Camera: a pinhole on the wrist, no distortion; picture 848 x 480 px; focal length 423.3 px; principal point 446.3 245.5 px. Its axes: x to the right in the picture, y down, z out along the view. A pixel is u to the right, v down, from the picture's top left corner.
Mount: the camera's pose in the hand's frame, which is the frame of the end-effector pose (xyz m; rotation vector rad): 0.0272 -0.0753 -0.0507 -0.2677 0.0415 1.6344
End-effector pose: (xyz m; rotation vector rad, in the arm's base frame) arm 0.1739 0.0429 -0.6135 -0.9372 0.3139 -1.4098
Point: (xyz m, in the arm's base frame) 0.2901 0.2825 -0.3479
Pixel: 307 345
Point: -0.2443 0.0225 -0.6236
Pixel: behind the camera
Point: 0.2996 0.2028 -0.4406
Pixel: 401 313
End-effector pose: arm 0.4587 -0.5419 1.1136 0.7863 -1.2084 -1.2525
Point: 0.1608 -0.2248 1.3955
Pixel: 635 358
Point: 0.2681 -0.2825 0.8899
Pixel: outside the picture
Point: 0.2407 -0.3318 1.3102
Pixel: 636 342
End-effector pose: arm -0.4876 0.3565 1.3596 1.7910 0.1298 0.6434
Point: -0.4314 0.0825 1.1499
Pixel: 327 388
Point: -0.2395 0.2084 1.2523
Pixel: 300 66
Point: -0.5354 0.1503 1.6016
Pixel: outside the picture
